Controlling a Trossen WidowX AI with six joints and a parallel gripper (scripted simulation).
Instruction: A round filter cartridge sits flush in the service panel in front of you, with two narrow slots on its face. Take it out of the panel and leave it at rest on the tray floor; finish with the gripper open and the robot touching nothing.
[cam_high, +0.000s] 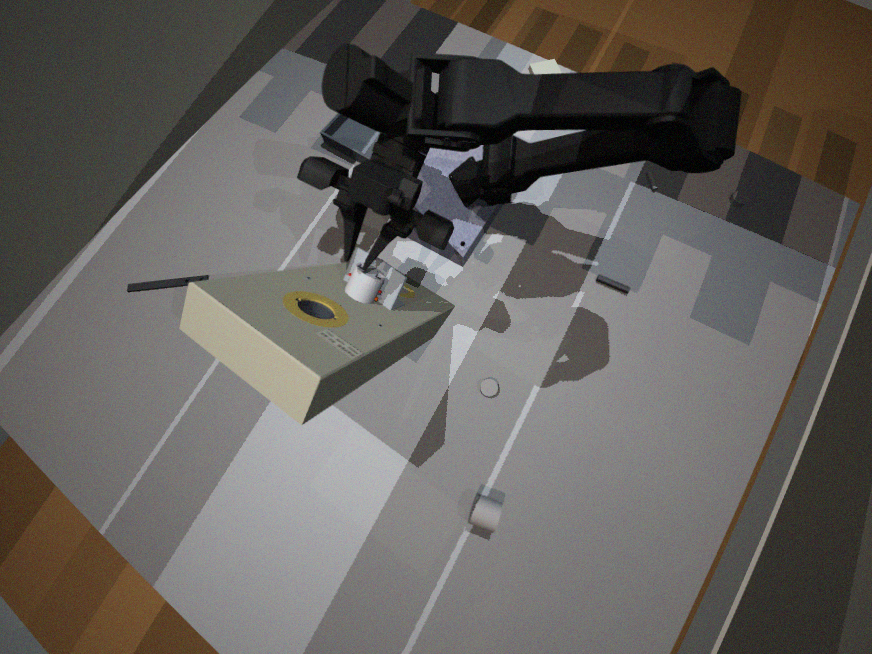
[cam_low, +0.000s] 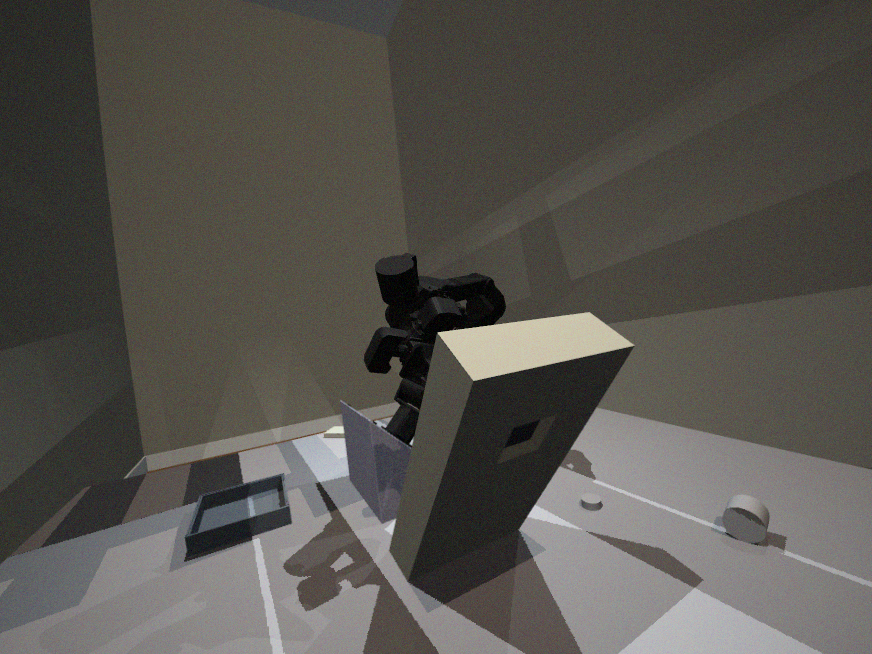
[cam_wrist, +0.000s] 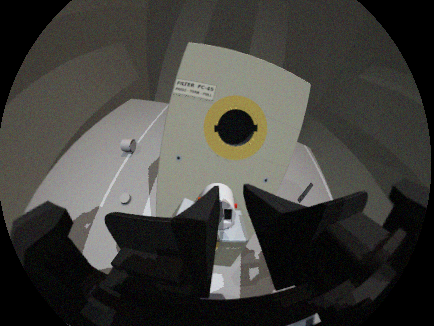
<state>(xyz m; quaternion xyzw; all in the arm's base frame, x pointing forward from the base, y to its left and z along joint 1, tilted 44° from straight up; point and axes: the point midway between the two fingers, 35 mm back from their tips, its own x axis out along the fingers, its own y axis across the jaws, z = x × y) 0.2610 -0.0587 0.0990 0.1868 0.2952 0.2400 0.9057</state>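
Right now my gripper tip is 5 cm above the round grey filter cartridge. Round my gripper tip: service panel: 4 cm ahead, 1 cm to the left, 7 cm below; then dark tray: 29 cm behind, 32 cm to the right, 21 cm below; then cream block: 65 cm behind, 11 cm to the right, 22 cm below.
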